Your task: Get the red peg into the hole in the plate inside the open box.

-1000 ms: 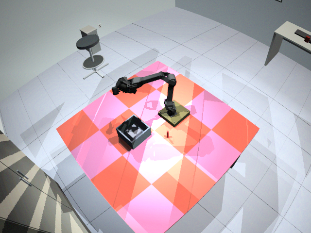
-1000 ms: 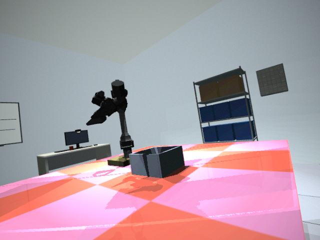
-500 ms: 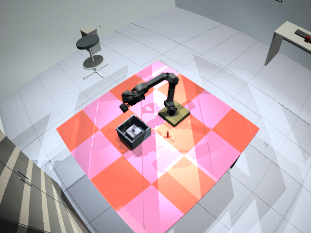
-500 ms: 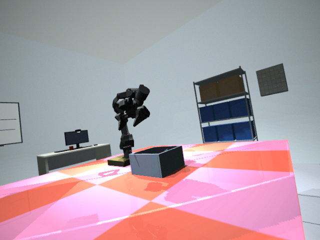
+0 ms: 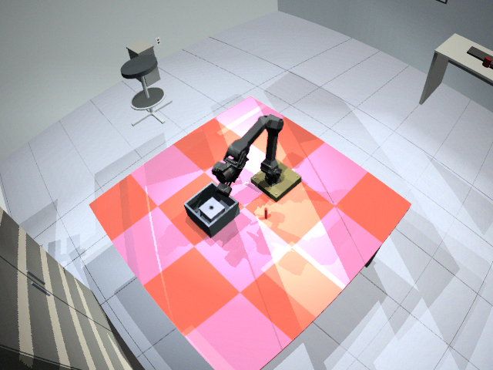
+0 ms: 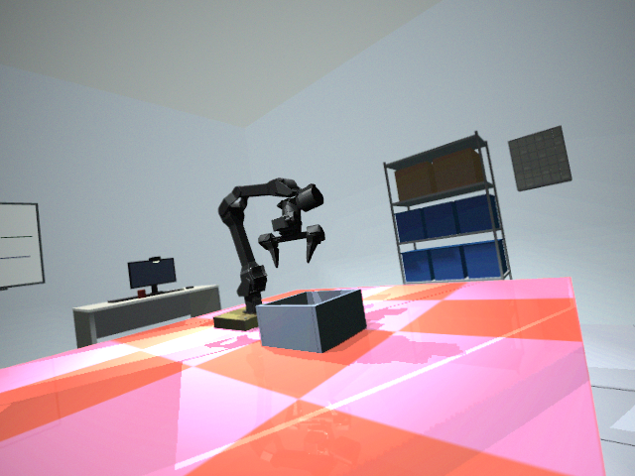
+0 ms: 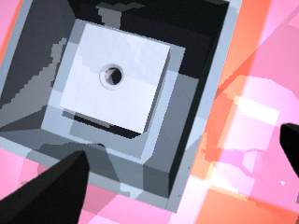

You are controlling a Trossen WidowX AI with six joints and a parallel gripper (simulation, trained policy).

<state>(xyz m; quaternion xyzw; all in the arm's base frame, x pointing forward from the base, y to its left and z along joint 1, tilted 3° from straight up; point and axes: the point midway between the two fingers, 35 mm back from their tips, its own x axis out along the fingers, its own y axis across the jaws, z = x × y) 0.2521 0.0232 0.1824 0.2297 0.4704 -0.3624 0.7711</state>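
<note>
The red peg is 130 mm behind my gripper tip, 150 mm to the left of it and 140 mm below it. Also, from my gripper tip: light plate: 80 mm ahead, 10 mm to the right, 140 mm below; then grey box: 80 mm ahead, 10 mm to the right, 160 mm below.
</note>
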